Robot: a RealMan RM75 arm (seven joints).
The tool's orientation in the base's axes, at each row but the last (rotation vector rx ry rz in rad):
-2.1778 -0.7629 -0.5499
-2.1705 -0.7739 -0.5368
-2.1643 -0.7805 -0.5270
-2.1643 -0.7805 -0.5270
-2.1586 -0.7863 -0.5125
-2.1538 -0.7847 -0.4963
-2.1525 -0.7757 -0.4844
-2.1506 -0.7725 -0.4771
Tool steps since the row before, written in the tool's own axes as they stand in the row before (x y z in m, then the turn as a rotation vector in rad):
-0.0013 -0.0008 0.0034 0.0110 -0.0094 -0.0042
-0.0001 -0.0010 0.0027 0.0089 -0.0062 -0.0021
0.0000 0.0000 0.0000 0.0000 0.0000 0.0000
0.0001 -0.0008 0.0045 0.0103 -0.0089 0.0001
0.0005 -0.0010 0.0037 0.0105 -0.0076 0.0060
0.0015 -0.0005 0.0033 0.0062 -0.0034 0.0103
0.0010 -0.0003 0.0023 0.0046 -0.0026 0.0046
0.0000 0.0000 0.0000 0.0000 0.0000 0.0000
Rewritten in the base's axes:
-0.0010 0.0026 -0.0025 0.0011 0.0057 0.0139
-0.0004 0.0026 -0.0012 0.0020 0.0048 0.0097
0.0000 0.0000 0.0000 0.0000 0.0000 0.0000
0.0001 0.0039 -0.0023 0.0015 0.0085 0.0106
0.0001 0.0036 -0.0015 0.0031 0.0124 0.0063
0.0011 0.0034 -0.0009 0.0032 0.0120 -0.0011
0.0007 0.0023 -0.0007 0.0021 0.0066 0.0011
0.0000 0.0000 0.0000 0.0000 0.0000 0.0000

